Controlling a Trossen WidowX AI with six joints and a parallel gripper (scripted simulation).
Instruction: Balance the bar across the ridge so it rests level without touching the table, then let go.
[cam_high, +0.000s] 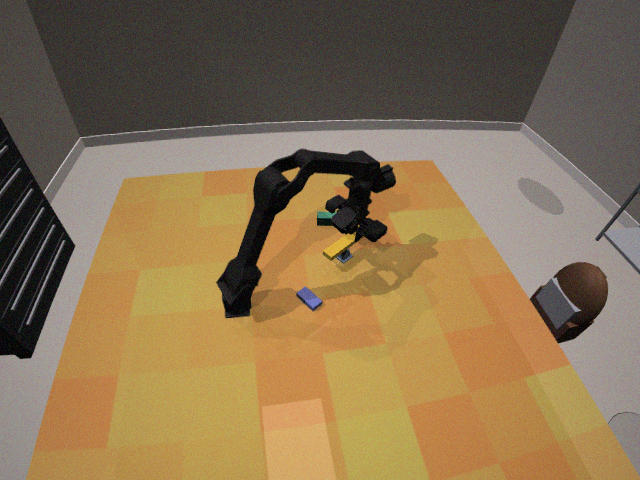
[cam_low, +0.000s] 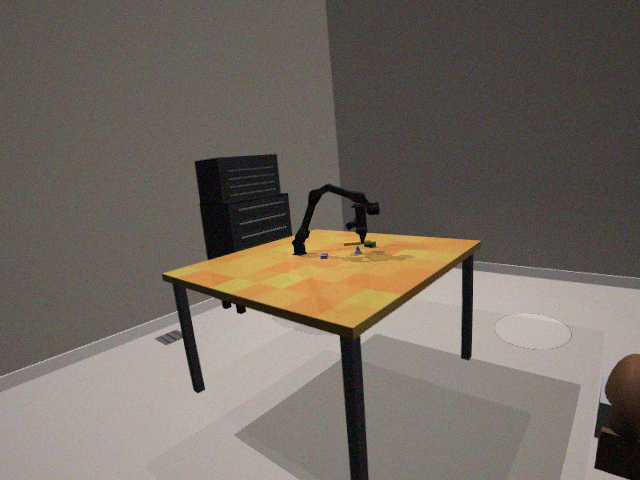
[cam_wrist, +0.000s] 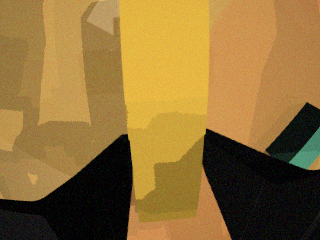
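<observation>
Right now the long yellow bar is 2 cm to the right of my gripper tip and 2 cm behind it. Also, from my gripper tip: green block 14 cm to the left, 4 cm below, 4 cm behind; blue block 16 cm to the right, 15 cm behind, 5 cm below.
</observation>
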